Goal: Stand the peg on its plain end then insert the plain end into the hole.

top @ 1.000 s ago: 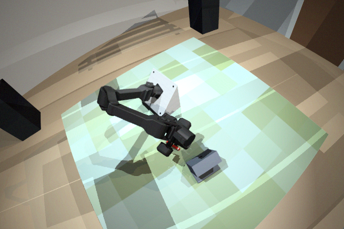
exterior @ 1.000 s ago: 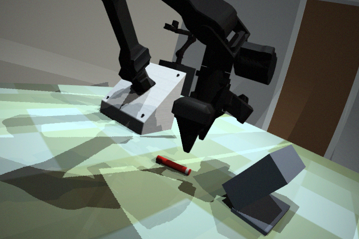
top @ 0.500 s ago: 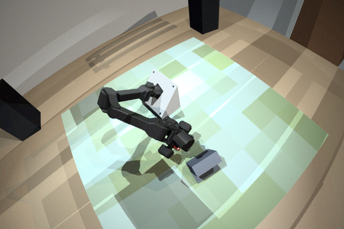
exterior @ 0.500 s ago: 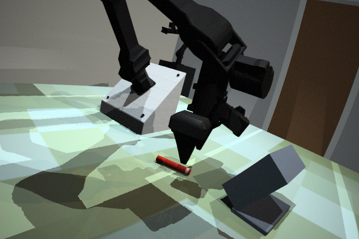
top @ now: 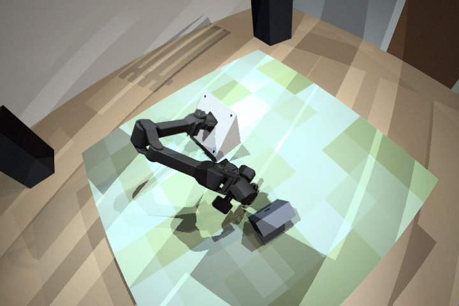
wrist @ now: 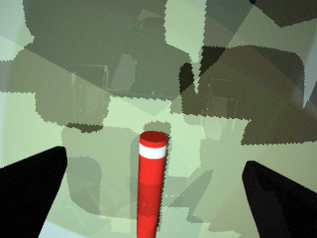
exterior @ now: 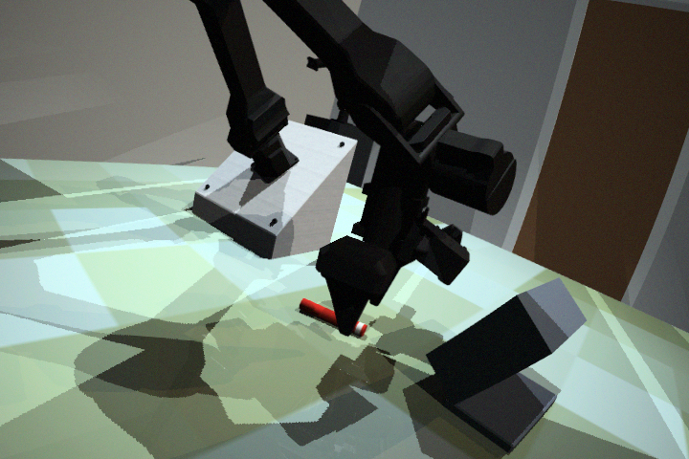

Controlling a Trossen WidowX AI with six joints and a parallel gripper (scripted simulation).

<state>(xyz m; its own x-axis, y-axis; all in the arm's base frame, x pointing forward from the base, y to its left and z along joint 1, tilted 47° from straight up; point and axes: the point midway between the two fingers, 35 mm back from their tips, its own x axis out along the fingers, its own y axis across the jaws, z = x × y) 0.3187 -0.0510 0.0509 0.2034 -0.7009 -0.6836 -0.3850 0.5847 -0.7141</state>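
Now: gripper tip 10 mm past the peg and 10 mm above it. Round my gripper tip: sloped panel: 150 mm ahead, 50 mm to the left, 50 mm above; then flat foot: 170 mm ahead, 50 mm to the left, 20 mm below.
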